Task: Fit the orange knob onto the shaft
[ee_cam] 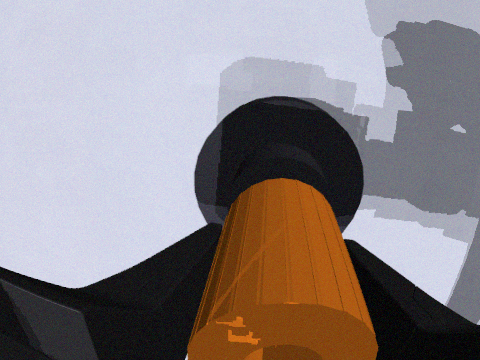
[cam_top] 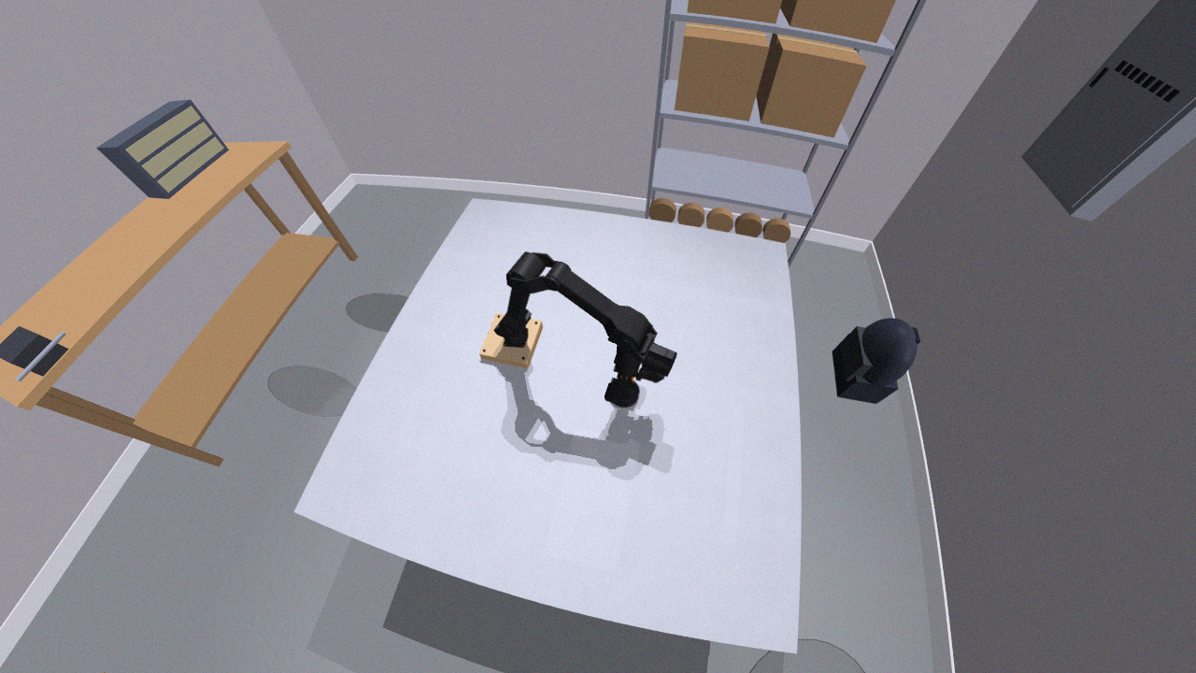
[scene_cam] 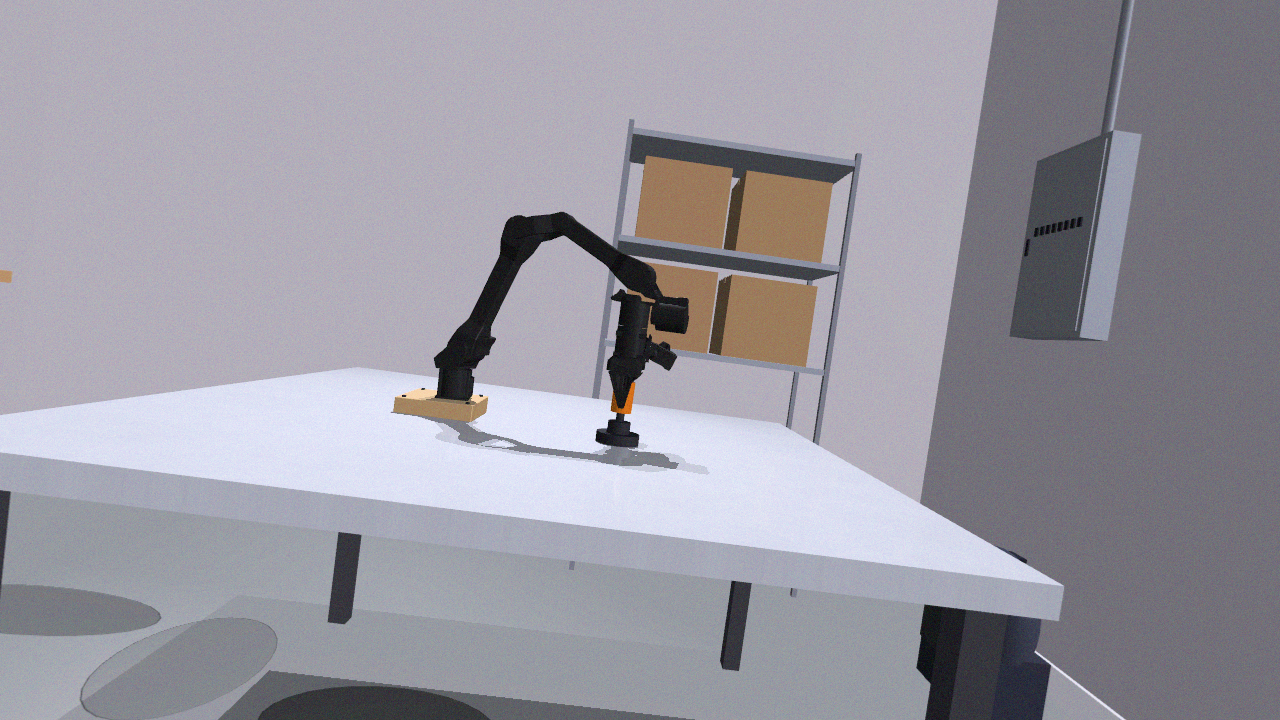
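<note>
Now: gripper tip 20 mm below the orange knob. Also, from my gripper tip: dark round pedestal (40 mm below).
</note>
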